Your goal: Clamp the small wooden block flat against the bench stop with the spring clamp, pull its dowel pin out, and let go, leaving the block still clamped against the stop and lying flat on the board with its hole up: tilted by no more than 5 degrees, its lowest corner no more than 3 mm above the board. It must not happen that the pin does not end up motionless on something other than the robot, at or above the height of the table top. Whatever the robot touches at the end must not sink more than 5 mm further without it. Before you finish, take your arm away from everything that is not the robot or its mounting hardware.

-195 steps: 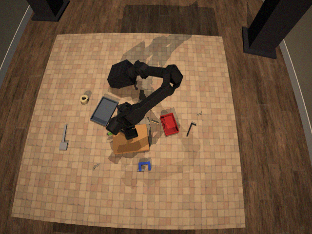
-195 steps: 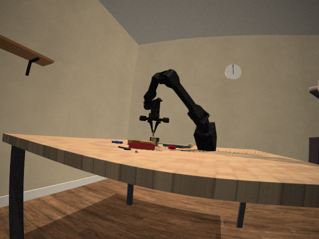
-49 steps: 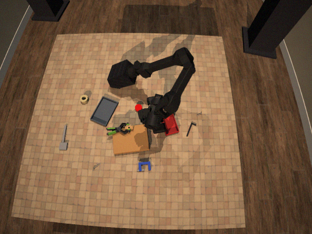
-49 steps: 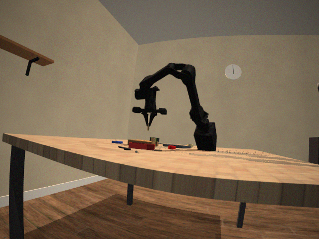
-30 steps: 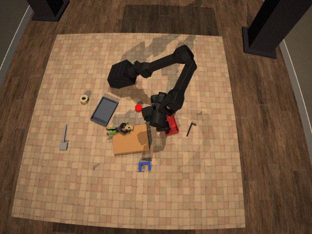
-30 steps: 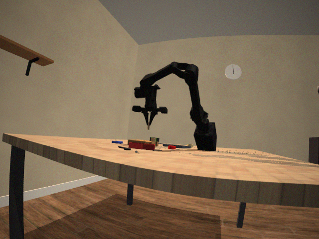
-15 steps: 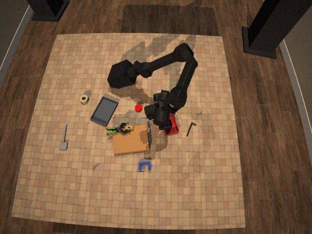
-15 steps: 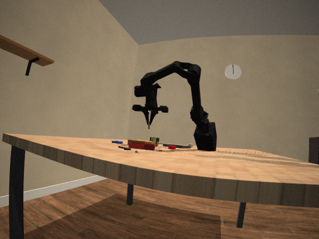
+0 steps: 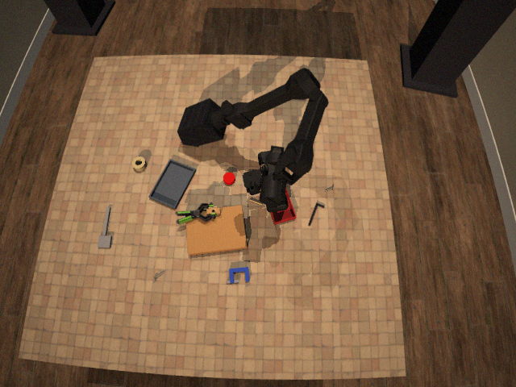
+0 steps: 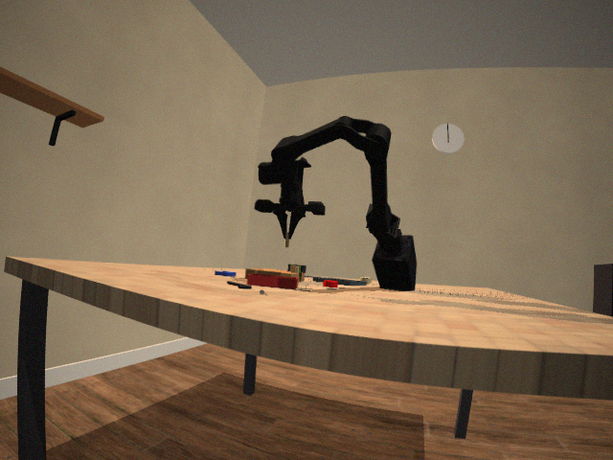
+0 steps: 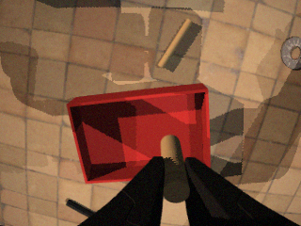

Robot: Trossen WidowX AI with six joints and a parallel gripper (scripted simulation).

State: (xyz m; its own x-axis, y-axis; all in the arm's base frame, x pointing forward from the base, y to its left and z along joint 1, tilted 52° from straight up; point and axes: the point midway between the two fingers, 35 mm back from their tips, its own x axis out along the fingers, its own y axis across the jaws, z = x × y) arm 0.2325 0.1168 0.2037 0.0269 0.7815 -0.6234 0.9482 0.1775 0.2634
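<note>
My hand is 150 mm above the red bin, 40 mm to the right of it and 10 mm short of it. Also, from my hand: dowel pin (40 mm below); small wooden block (180 mm to the right, 120 mm below, 80 mm ahead); red knob (160 mm to the right, 150 mm below, 70 mm behind).
</note>
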